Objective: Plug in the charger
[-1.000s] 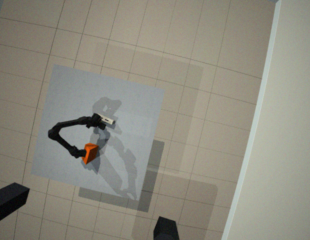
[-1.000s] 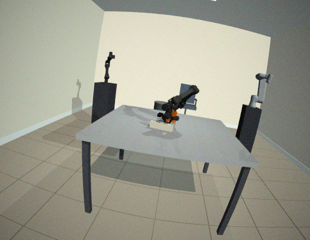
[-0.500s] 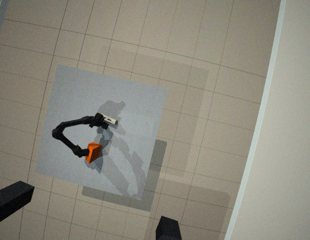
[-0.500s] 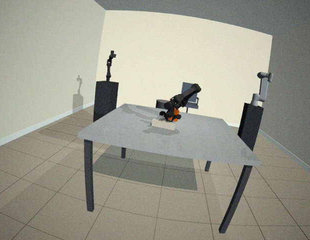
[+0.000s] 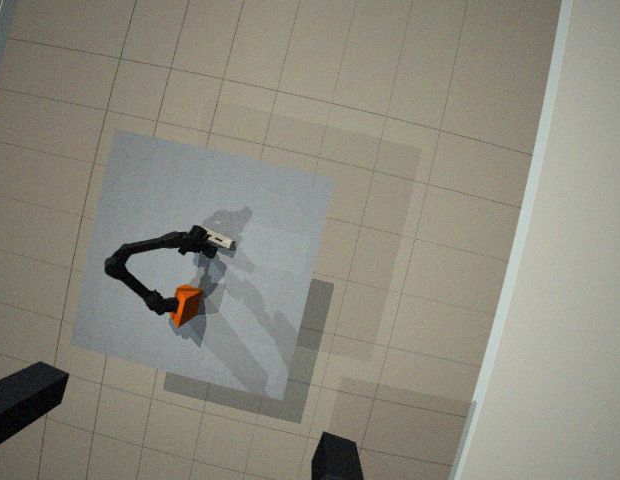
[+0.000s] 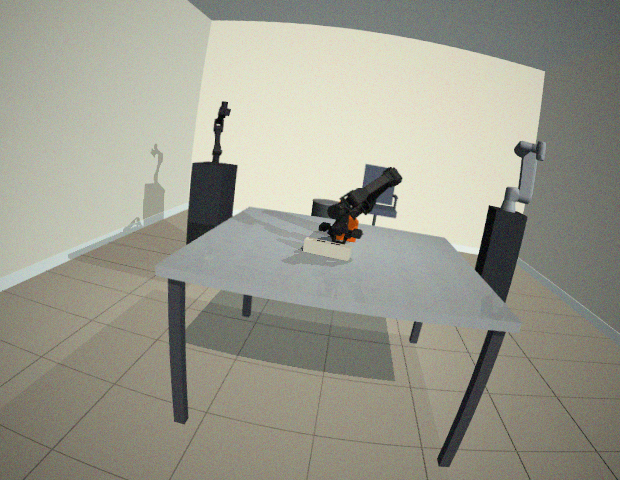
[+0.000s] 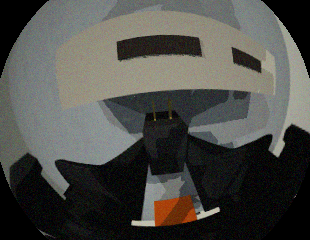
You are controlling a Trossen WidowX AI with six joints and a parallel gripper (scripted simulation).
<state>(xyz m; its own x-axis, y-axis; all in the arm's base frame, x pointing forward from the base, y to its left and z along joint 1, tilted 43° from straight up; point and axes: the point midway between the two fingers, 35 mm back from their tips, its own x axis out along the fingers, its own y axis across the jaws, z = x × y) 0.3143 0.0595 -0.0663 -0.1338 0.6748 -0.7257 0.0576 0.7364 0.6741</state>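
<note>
Now: the dark two-prong charger 20 mm ahead of my gripper tip and 10 mm above it.
</note>
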